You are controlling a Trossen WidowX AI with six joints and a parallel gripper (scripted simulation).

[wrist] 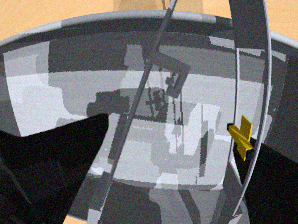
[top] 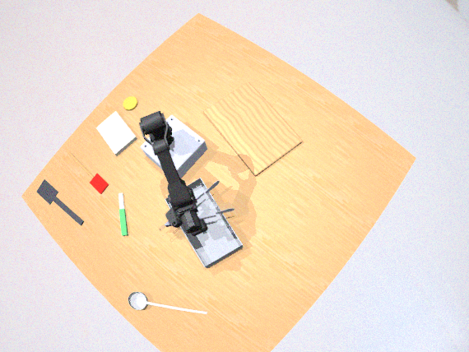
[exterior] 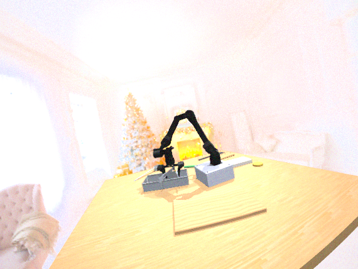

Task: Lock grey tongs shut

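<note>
Right now the roasting tin is 50 mm ahead of my gripper tip. Also, from my gripper tip: yellow slider: 30 mm behind, 10 mm to the right, 40 mm above; then wooden board: 60 mm behind, 430 mm to the left, 20 mm below; then white block: 520 mm behind, 60 mm to the left, 20 mm below.
</note>
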